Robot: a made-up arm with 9 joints. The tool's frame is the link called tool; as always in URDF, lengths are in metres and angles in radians. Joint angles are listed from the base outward.
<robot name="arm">
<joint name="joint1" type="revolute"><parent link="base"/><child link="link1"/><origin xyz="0.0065 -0.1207 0.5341" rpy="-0.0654 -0.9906 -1.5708"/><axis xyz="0 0 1"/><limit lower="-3.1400" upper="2.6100"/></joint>
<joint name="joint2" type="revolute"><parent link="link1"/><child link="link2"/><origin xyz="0.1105 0.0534 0.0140" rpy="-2.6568 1.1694 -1.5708"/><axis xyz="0 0 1"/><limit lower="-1.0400" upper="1.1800"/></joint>
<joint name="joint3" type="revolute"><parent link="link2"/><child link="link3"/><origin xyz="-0.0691 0.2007 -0.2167" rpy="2.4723 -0.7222 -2.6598"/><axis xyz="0 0 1"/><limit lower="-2.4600" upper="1.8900"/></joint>
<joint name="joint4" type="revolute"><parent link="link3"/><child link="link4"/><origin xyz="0.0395 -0.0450 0.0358" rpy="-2.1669 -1.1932 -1.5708"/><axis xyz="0 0 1"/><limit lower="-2.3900" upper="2.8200"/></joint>
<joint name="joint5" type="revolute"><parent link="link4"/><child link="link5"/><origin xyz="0.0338 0.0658 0.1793" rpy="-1.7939 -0.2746 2.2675"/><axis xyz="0 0 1"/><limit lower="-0.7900" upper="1.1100"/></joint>
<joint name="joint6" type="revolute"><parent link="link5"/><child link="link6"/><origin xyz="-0.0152 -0.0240 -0.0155" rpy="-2.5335 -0.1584 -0.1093"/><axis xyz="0 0 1"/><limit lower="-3.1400" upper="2.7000"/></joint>
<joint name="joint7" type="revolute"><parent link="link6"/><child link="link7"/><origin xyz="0.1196 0.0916 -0.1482" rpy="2.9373 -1.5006 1.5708"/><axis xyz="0 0 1"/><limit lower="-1.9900" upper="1.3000"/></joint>
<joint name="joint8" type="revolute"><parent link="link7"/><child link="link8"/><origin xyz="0.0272 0.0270 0.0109" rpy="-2.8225 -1.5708 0.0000"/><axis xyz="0 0 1"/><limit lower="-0.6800" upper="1.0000"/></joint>
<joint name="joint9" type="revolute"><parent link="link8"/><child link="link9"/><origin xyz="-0.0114 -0.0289 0.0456" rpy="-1.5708 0.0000 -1.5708"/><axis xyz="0 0 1"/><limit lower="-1.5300" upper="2.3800"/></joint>
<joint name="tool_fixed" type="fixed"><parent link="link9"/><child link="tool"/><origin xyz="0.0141 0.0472 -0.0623" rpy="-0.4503 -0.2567 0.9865"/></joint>
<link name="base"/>
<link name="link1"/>
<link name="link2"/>
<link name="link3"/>
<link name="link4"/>
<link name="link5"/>
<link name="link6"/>
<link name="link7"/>
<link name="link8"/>
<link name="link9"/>
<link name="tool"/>
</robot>
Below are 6 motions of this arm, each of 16 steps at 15 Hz.
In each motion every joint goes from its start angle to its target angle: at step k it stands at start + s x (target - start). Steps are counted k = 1, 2, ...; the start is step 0. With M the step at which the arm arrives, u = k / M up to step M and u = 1 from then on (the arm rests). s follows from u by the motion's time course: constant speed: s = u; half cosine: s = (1 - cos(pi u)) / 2; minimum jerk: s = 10 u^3 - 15 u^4 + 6 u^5.
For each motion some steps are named. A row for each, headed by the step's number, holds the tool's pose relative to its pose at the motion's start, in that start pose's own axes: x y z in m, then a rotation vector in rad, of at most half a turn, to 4 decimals.
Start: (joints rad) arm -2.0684 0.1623 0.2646 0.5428 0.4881 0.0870 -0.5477 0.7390 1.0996
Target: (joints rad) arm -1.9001 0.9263 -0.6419 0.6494 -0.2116 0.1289 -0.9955 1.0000 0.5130
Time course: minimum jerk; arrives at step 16
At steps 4, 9, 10, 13, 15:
4: -0.0231 -0.0096 0.0186 -0.0644 -0.0641 -0.0846
9: -0.1982 -0.0262 0.0537 -0.2735 -0.2602 -0.7646
10: -0.2419 -0.0163 0.0474 -0.2866 -0.2603 -0.9528
13: -0.3283 0.0271 0.0240 -0.2756 -0.1945 -1.3719
15: -0.3443 0.0401 0.0183 -0.2671 -0.1685 -1.4606

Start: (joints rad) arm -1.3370 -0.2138 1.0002 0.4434 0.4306 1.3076 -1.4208 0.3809 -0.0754
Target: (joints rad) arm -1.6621 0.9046 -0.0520 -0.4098 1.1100 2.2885 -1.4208 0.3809 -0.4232
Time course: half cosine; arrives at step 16
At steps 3, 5, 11, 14, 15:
3: 0.0272 -0.0386 -0.0567 -0.0275 0.1404 -0.1044
5: 0.0494 -0.0885 -0.1606 -0.1077 0.3796 -0.2345
11: -0.1252 -0.1233 -0.5286 -0.6654 1.2173 -0.1130
14: -0.2418 -0.0909 -0.5776 -0.8072 1.3669 0.1568
15: -0.2605 -0.0849 -0.5807 -0.8215 1.3822 0.2059

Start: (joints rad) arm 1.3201 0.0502 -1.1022 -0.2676 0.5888 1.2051 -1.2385 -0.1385 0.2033
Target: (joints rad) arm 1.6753 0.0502 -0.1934 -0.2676 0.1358 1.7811 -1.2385 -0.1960 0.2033
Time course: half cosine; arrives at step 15
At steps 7, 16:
7: -0.1368 0.1165 0.1706 -0.1407 -0.8468 0.2200
16: -0.4044 0.1794 0.1771 -0.0152 -1.8514 0.6399

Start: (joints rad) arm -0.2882 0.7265 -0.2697 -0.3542 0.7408 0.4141 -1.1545 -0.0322 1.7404
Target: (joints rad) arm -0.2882 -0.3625 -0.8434 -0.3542 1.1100 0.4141 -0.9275 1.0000 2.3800
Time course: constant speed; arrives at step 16
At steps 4, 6, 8, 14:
4: -0.0775 -0.0029 -0.0089 -0.1361 -0.0295 0.2792
6: -0.1147 -0.0098 -0.0166 -0.2041 -0.0320 0.4247
8: -0.1498 -0.0209 -0.0257 -0.2727 -0.0248 0.5733
14: -0.2351 -0.0814 -0.0521 -0.4857 0.0677 1.0269

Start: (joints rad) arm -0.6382 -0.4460 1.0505 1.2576 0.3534 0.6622 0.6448 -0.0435 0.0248
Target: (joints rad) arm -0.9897 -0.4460 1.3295 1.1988 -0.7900 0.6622 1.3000 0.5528 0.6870
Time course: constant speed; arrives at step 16
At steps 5, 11, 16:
5: 0.0495 0.0042 0.0523 -0.2443 -0.2684 0.5514
11: 0.0910 0.0406 0.1027 -0.4698 -0.4949 1.2720
16: 0.1077 0.0883 0.1275 -0.5820 -0.6082 1.9063

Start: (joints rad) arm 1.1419 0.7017 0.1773 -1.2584 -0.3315 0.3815 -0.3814 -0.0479 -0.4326
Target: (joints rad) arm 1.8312 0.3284 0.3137 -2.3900 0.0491 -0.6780 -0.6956 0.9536 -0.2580
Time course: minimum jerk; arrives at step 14
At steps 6, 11, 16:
6: -0.0640 -0.0405 0.0405 -0.5059 0.0575 -0.3807
11: -0.3075 -0.0594 0.0702 -0.8657 0.1700 -1.1562
16: -0.3407 -0.0499 0.0616 -0.8589 0.1840 -1.2523

